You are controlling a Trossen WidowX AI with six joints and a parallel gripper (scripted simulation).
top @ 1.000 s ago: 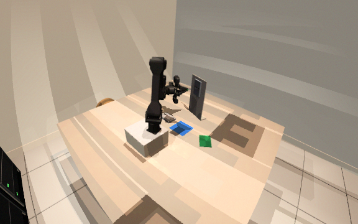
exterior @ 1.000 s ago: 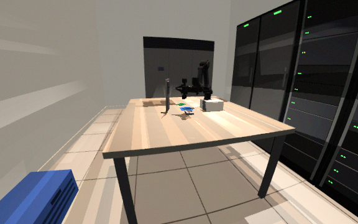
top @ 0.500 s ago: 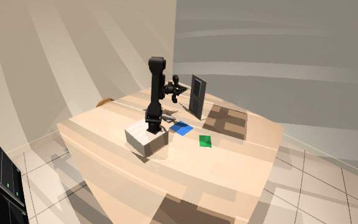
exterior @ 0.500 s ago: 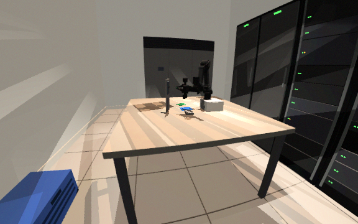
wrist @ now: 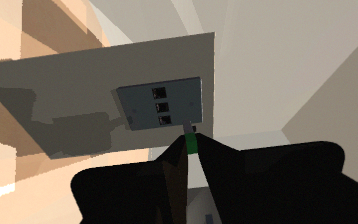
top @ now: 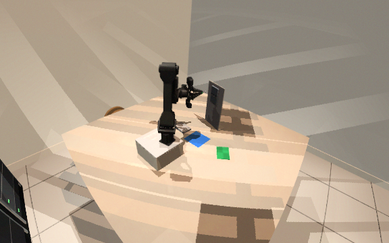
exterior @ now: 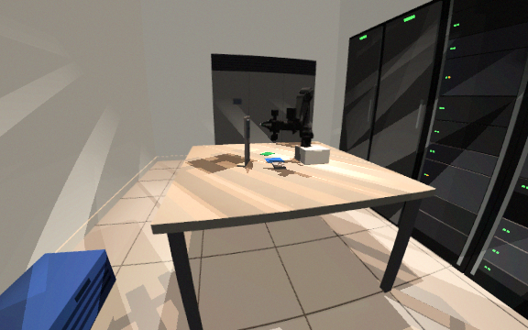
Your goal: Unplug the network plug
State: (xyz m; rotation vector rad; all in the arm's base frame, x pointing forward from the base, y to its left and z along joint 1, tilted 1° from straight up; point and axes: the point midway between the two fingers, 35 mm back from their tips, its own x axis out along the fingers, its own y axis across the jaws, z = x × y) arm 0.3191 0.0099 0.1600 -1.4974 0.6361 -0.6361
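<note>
Right now the blue square is 260 mm below my gripper tip, 130 mm behind it and 50 mm to the right of it. From my gripper tip the other things lie so: upright panel: 120 mm below, 80 mm ahead, 60 mm to the right; then plug: 10 mm ahead.
</note>
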